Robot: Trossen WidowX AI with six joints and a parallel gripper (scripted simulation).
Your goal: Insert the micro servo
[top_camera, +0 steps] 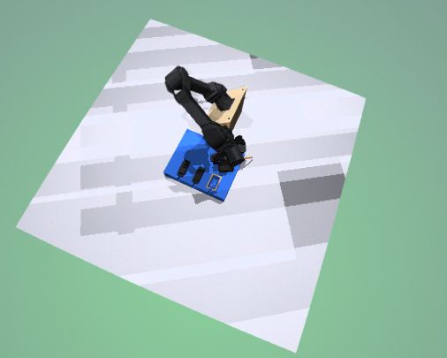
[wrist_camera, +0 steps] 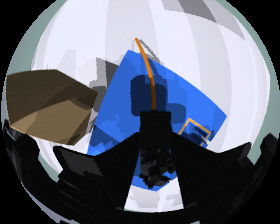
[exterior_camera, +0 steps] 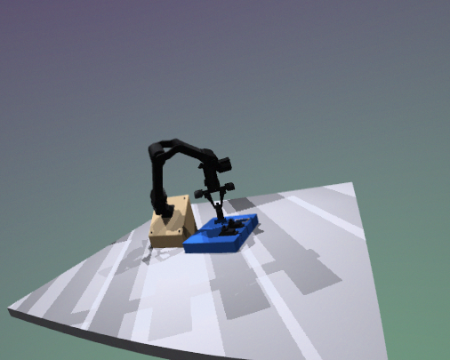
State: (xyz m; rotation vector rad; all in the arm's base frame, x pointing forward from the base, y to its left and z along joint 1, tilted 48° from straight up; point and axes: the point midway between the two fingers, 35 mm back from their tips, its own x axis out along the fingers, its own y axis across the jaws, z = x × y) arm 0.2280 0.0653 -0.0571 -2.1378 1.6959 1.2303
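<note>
The blue deck lies 10 cm below my gripper tip, 7 cm to the right of it and 1 cm behind it.
</note>
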